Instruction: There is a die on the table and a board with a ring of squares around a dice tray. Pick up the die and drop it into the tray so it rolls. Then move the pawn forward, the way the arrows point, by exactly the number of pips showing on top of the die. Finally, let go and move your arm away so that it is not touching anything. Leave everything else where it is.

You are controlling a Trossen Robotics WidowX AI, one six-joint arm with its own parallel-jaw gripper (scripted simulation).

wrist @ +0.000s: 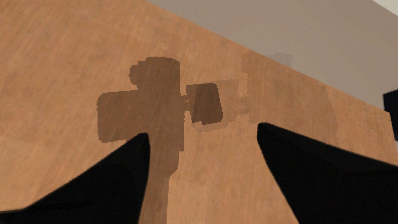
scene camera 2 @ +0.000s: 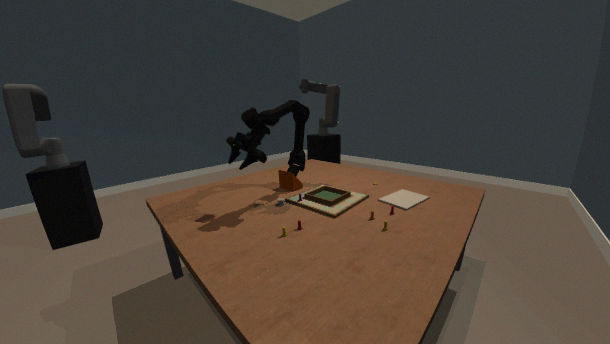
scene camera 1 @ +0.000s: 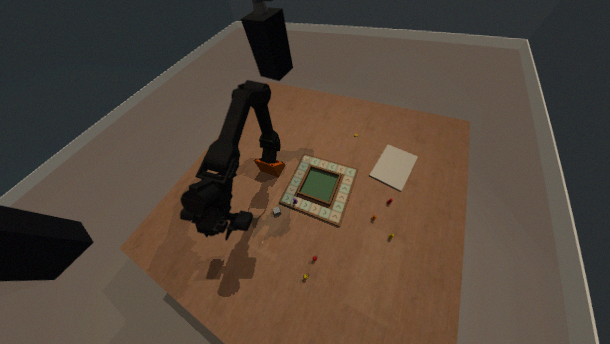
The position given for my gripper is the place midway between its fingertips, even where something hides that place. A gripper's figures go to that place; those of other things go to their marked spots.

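My gripper [scene camera 1: 217,237] is 62 cm from the lens. I also see a white sheet [scene camera 1: 394,166], and it is 88 cm from the lens, so my gripper is nearer to the lens than the white sheet.
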